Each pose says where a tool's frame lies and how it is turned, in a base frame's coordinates. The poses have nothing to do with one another.
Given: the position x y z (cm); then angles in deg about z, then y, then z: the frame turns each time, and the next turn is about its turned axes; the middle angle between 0 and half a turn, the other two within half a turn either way.
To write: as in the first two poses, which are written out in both.
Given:
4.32 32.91 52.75 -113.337 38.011 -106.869
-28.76 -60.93 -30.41 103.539 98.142 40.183
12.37 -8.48 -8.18 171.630 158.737 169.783
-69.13 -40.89 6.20 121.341 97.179 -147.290
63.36 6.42 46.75 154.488 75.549 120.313
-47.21 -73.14 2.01 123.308 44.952 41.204
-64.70 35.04 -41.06 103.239 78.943 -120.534
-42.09 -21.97 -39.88 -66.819 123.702 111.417
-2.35 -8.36 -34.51 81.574 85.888 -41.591
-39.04 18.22 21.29 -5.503 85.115 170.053
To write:
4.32 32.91 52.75 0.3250 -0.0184 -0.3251 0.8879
-28.76 -60.93 -30.41 0.2040 -0.3968 0.6430 0.6226
12.37 -8.48 -8.18 0.1821 0.0158 -0.9827 -0.0298
-69.13 -40.89 6.20 0.6446 -0.5366 -0.5239 -0.1485
63.36 6.42 46.75 0.5818 0.1800 -0.5855 -0.5350
-47.21 -73.14 2.01 0.1245 -0.2511 0.2883 0.9156
-64.70 35.04 -41.06 0.7632 -0.5899 -0.2370 -0.1161
-42.09 -21.97 -39.88 0.4365 0.8816 0.0136 0.1790
-2.35 -8.36 -34.51 0.6879 -0.5992 0.3242 0.2503
-39.04 18.22 21.29 0.0990 0.6758 0.0262 0.7299

